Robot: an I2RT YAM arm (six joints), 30 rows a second.
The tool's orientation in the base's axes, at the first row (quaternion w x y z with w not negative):
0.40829 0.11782 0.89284 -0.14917
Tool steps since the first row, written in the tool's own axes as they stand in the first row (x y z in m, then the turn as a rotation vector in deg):
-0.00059 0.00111 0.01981 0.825 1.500 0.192
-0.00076 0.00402 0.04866 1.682 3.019 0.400
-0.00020 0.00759 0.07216 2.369 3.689 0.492
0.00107 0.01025 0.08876 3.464 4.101 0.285
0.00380 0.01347 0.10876 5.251 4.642 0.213
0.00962 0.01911 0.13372 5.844 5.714 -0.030
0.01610 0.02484 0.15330 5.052 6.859 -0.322
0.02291 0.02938 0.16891 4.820 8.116 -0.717
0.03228 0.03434 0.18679 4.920 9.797 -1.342
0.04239 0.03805 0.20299 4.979 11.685 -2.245
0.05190 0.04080 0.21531 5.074 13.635 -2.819
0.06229 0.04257 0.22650 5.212 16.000 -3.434
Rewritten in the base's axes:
0.01449 -0.00621 -0.01206 0.104 1.395 -1.005
0.03559 -0.01398 -0.03037 0.206 2.805 -2.048
0.05272 -0.01914 -0.04603 0.053 3.454 -2.744
0.06431 -0.02258 -0.05778 -0.653 4.008 -3.522
0.07752 -0.02660 -0.07286 -1.665 4.694 -4.935
0.09299 -0.02990 -0.09379 -1.856 5.830 -5.420
0.10435 -0.03111 -0.11190 -1.172 6.928 -4.828
0.11234 -0.03196 -0.12759 -0.881 8.216 -4.619
0.12040 -0.03301 -0.14671 -0.820 10.011 -4.592
0.12642 -0.03455 -0.16515 -0.857 12.096 -4.397
0.12981 -0.03562 -0.18055 -0.668 14.121 -4.444
0.13152 -0.03711 -0.19575 -0.397 16.551 -4.569

